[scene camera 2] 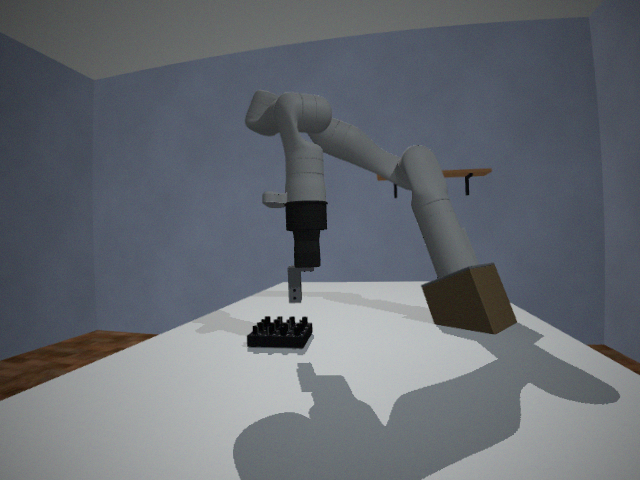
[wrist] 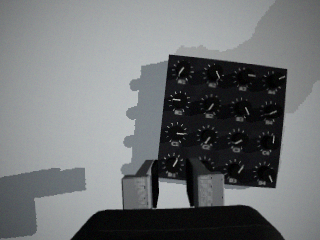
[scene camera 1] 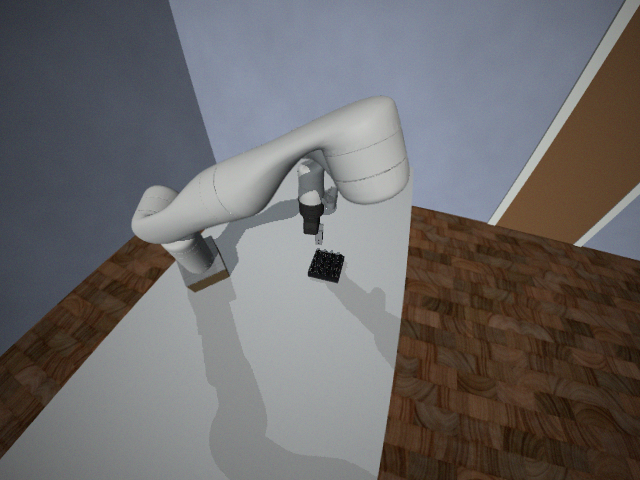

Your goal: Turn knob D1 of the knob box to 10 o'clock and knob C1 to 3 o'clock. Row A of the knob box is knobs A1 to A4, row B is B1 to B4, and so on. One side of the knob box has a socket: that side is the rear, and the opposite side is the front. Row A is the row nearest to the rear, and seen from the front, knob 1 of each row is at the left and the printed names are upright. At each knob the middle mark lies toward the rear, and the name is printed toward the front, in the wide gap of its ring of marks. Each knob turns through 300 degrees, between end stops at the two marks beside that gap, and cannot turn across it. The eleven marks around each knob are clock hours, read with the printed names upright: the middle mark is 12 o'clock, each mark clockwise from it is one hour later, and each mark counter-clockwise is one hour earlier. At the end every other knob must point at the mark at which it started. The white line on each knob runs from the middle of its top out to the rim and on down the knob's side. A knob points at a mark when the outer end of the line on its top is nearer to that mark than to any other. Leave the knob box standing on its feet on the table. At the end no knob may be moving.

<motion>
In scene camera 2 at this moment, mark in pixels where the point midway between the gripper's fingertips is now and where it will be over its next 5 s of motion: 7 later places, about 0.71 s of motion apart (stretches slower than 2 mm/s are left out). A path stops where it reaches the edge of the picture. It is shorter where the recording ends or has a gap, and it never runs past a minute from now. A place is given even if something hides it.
My gripper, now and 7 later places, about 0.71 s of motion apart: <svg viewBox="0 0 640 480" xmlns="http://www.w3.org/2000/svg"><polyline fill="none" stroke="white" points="295,301 295,300 294,308 296,320 296,323 296,329 297,330 297,312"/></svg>
</motion>
